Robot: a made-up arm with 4 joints. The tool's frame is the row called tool. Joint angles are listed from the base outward.
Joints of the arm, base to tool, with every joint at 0 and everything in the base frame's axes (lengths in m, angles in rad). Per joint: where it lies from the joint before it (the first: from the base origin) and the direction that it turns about. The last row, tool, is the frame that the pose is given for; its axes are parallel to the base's.
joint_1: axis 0 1 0 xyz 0 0 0.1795
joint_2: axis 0 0 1 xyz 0.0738 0.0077 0.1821
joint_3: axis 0 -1 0 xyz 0.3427 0.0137 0.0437
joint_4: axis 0 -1 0 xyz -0.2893 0.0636 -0.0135
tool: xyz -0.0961 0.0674 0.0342
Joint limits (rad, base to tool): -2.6..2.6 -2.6..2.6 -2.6..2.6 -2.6..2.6
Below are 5 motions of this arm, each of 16 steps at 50 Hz.
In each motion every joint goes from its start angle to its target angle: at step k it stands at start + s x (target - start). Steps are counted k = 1, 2, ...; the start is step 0. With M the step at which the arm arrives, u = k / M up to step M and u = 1 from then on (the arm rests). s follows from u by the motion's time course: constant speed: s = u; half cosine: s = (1 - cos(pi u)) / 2; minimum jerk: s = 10 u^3 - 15 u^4 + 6 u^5.
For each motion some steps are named. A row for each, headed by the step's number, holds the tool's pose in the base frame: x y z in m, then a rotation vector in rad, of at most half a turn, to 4 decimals.
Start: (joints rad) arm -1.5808 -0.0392 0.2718 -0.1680
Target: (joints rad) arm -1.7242 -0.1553 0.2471 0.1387
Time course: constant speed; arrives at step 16
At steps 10, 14, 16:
10: -0.1504 0.1555 0.2194 0.0843 -1.9481 -0.1011
14: -0.1468 0.1561 0.2182 0.1060 -2.0529 -0.1316
16: -0.1451 0.1563 0.2180 0.1168 -2.1050 -0.1477

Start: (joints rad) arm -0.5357 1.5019 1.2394 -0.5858
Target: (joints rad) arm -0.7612 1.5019 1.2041 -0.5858
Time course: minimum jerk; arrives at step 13
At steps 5, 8, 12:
5: -0.0029 0.1784 0.0786 0.0333 -0.9904 1.5854
8: 0.0046 0.1739 0.0806 -0.0535 -1.0519 1.5963
12: 0.0096 0.1708 0.0824 -0.1138 -1.0941 1.6015

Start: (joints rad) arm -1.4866 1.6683 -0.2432 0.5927
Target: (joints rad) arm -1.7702 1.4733 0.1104 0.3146
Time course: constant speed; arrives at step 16
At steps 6, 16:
6: -0.2390 -0.0441 0.1045 -1.0404 -1.4824 1.4963
16: -0.1539 -0.0230 0.0723 -1.0907 -1.7181 1.3694

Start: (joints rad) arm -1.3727 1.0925 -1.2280 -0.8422
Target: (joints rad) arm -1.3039 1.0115 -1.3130 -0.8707
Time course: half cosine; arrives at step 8
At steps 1, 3, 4, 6, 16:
1: -0.5327 0.3494 0.3788 -1.0976 0.6323 -0.1676
3: -0.5265 0.3562 0.3998 -1.0776 0.6795 -0.1712
4: -0.5215 0.3608 0.4148 -1.0635 0.7131 -0.1736
6: -0.5113 0.3688 0.4425 -1.0376 0.7756 -0.1778
16: -0.5066 0.3719 0.4539 -1.0269 0.8016 -0.1794

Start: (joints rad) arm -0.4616 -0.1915 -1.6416 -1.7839
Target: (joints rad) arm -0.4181 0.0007 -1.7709 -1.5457
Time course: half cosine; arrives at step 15
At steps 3, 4, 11, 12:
3: 0.2729 0.0750 0.8225 0.2399 2.9472 0.0918
4: 0.2764 0.0806 0.8230 0.2215 2.9442 0.0834
11: 0.3078 0.1378 0.8249 0.0434 2.9090 0.0139
12: 0.3107 0.1441 0.8247 0.0246 2.9046 0.0077

